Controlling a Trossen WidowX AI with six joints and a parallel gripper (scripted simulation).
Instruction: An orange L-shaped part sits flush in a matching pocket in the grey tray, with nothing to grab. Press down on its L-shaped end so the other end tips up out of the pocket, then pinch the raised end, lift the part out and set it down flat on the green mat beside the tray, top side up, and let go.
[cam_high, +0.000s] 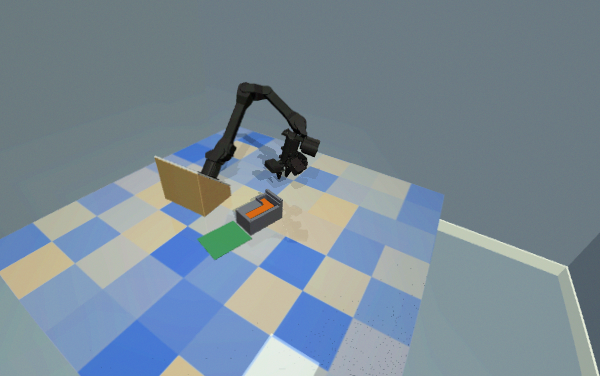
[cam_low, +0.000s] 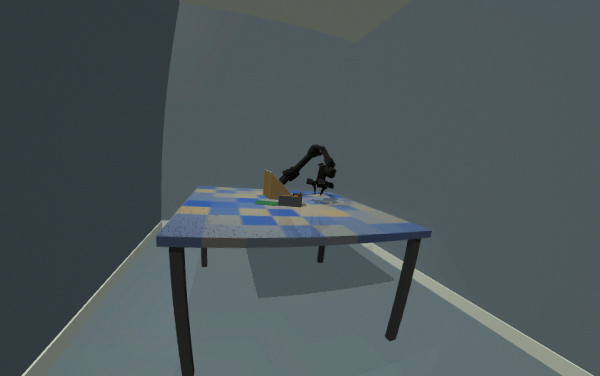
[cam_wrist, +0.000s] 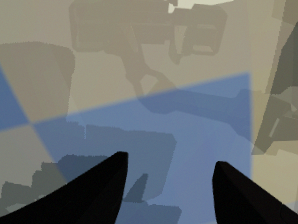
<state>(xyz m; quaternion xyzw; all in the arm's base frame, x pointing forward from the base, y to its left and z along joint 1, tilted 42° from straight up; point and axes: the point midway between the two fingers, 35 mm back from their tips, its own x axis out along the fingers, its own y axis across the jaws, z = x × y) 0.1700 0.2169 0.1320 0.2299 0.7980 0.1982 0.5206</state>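
Now: the orange L-shaped part 60 mm ahead of my gripper tip, 190 mm to the right of it and 20 mm below it. From my gripper tip the other things lie so: green mat (40 mm ahead, 350 mm to the right, 80 mm below).
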